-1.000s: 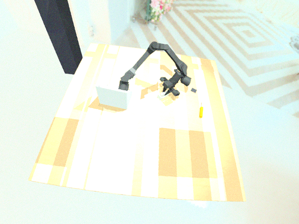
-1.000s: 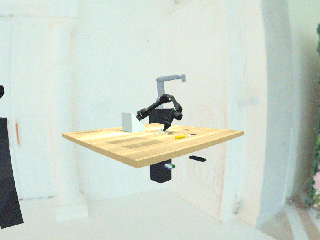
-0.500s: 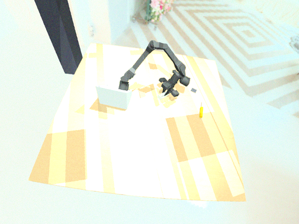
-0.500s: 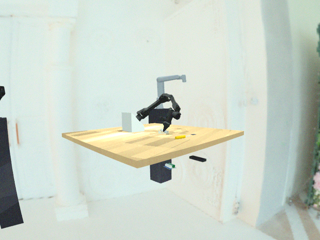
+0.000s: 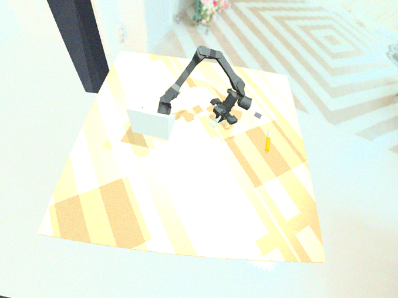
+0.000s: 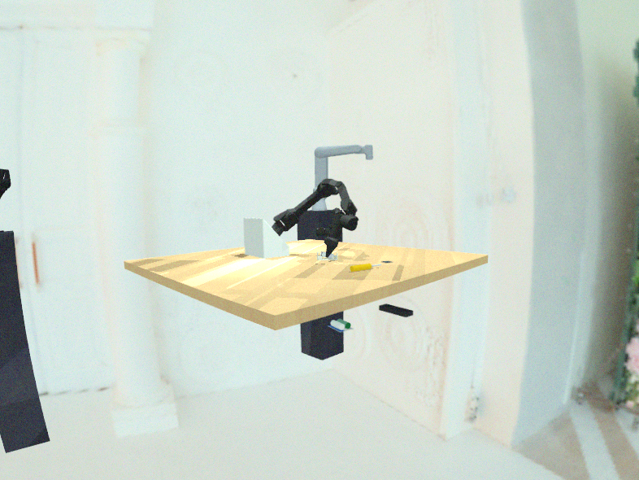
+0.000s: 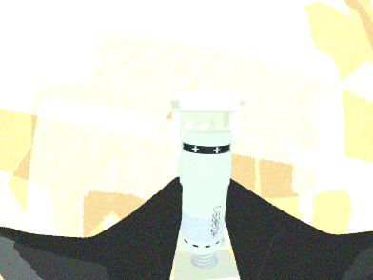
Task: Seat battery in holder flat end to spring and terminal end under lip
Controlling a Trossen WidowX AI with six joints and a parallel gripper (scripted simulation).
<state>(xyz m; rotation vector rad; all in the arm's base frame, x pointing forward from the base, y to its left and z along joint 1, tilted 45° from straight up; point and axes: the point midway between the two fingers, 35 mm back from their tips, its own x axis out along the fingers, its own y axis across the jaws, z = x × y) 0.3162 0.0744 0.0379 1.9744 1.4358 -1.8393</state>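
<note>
Right now my gripper tip is 10 mm below the pale battery. Also, from my gripper tip: small dark square 260 mm ahead, 110 mm to the left, 10 mm below; yellow screwdriver 310 mm ahead, 80 mm to the right.
</note>
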